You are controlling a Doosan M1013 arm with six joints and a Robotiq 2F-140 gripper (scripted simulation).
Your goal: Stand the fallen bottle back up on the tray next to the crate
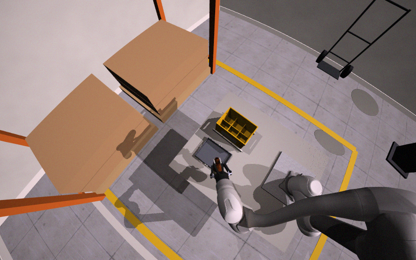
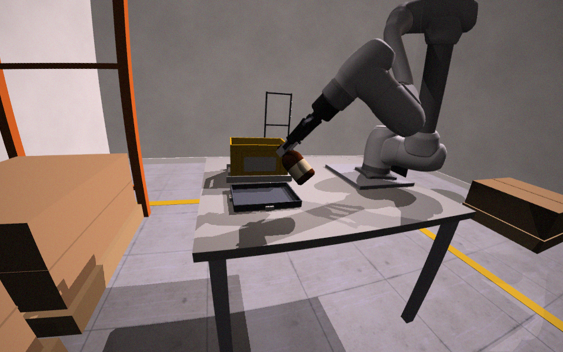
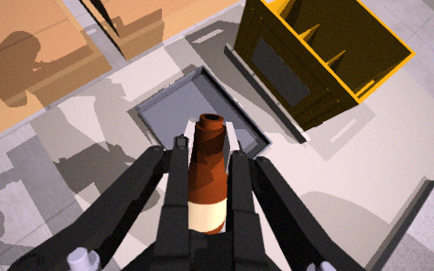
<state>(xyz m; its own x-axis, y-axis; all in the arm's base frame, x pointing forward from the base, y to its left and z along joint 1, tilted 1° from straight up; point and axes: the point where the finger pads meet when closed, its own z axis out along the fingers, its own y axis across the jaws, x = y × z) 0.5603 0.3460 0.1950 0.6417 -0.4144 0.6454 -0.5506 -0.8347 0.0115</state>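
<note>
Right now the brown bottle is 5 cm below my hand, 2 cm to the left of it and 2 cm behind it. The rest, counted from my hand: dark grey tray (21 cm below, 7 cm ahead, 4 cm to the right); then yellow crate (31 cm to the right, 13 cm below, 10 cm ahead).
</note>
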